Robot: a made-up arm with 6 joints.
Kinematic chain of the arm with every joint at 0, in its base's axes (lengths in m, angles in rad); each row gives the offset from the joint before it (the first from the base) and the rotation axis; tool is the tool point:
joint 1: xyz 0 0 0.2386 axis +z
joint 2: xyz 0 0 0 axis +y
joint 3: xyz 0 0 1.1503 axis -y
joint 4: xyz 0 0 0 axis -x
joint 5: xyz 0.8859 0 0 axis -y
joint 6: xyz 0 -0.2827 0 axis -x
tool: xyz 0 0 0
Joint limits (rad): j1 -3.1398..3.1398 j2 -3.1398..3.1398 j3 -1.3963..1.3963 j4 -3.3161..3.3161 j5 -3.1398..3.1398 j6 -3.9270..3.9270
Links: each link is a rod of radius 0.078 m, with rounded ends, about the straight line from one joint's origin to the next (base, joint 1, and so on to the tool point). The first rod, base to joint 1, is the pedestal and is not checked.
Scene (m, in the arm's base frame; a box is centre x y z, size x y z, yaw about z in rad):
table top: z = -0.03
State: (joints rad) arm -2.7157 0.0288 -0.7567 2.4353 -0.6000 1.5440
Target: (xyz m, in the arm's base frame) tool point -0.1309 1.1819 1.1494
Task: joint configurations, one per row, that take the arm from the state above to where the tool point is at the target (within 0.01 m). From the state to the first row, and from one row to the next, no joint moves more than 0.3 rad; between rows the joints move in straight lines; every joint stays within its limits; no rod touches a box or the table.
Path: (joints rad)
1: -2.4856 -0.2388 -0.6703 2.3837 -0.6000 1.5440
2: -2.2555 -0.5063 -0.5840 2.3320 -0.6000 1.5440
3: -2.0253 -0.7739 -0.4976 2.2804 -0.6000 1.5440
4: -1.7952 -1.0414 -0.4113 2.2287 -0.6000 1.5440
5: -1.5651 -1.3090 -0.3249 2.1771 -0.6000 1.5440
6: -1.3350 -1.5766 -0.2385 2.1254 -0.6000 1.5440

